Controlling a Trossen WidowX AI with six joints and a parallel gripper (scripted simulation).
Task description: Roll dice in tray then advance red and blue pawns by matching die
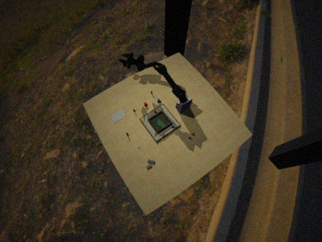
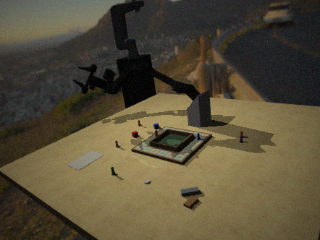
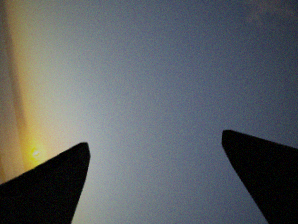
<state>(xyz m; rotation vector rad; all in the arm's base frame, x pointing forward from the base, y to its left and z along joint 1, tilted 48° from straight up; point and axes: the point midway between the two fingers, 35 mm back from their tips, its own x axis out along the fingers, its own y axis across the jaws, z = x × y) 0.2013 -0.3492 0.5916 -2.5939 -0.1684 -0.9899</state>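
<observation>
My gripper tip is 50 mm short of the red die, 410 mm to the right of it and 330 mm above it. Also, from my gripper tip: blue die (80 mm behind, 470 mm to the left, 330 mm below); green pawn (380 mm ahead, 540 mm to the left, 330 mm below); red pawn (40 mm ahead, 540 mm to the left, 310 mm below).
</observation>
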